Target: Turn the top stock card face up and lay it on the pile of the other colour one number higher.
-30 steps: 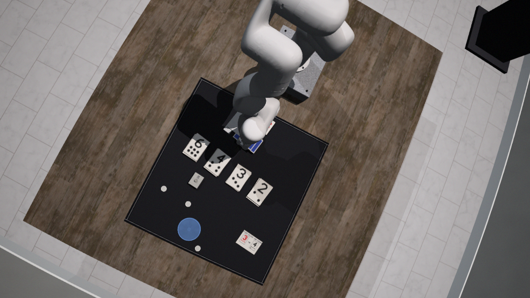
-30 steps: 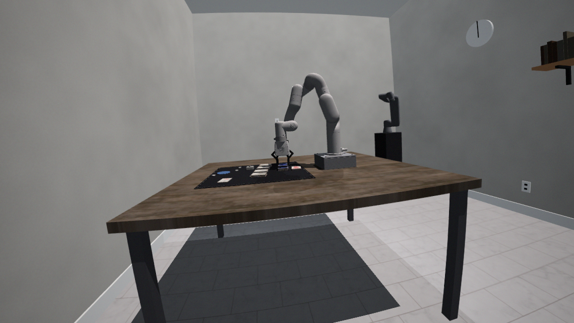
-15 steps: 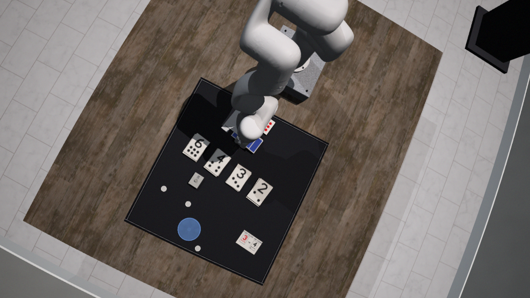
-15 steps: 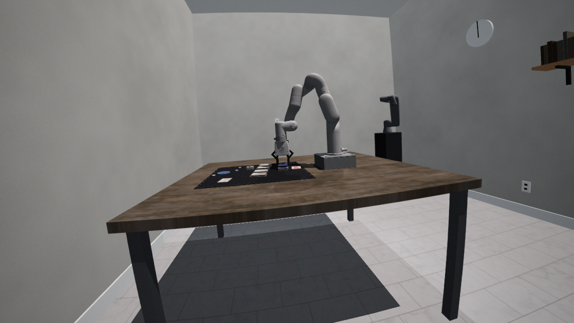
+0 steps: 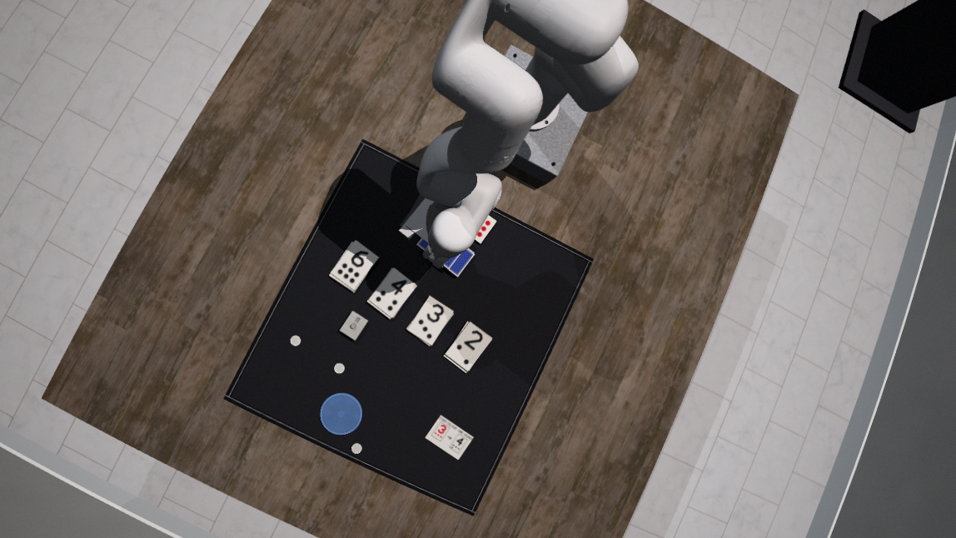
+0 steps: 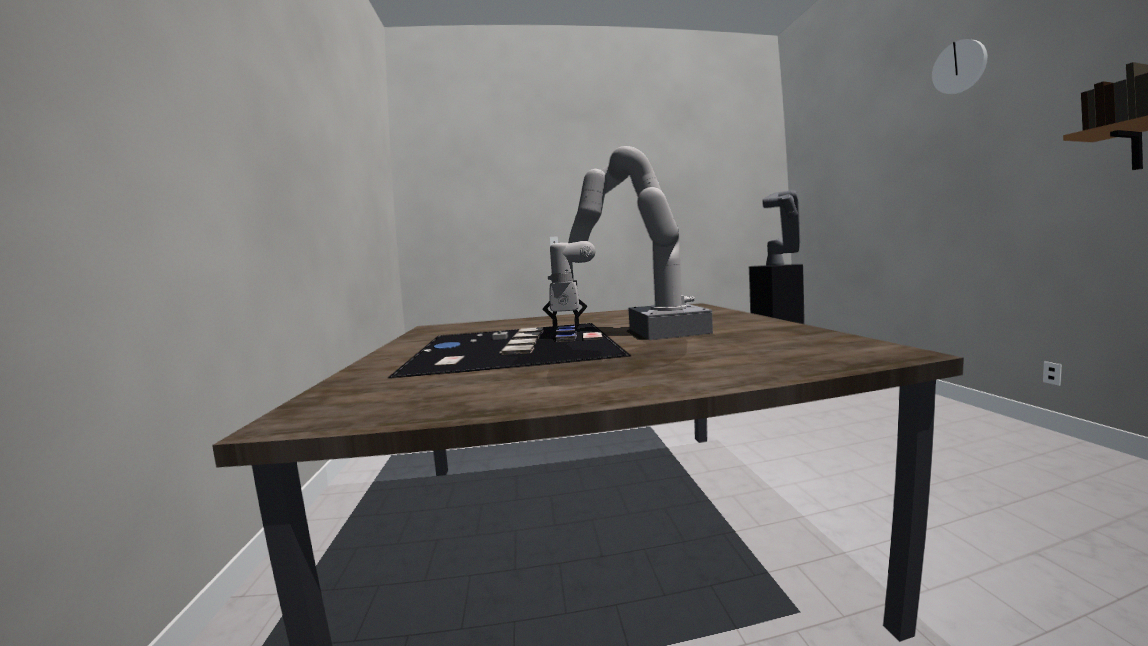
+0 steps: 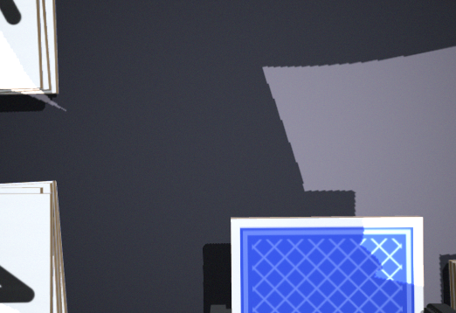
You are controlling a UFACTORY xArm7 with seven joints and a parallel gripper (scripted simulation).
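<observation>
The black 4 card lies 14 cm ahead of my hand, 5 cm to the right of it and 3 cm below it. The rest, counted from my hand: black 3 card 16 cm ahead, 5 cm to the left, 4 cm below; then black 2 card 17 cm ahead, 15 cm to the left, 4 cm below; then black mat 18 cm ahead, 6 cm below, 3 cm to the left.
</observation>
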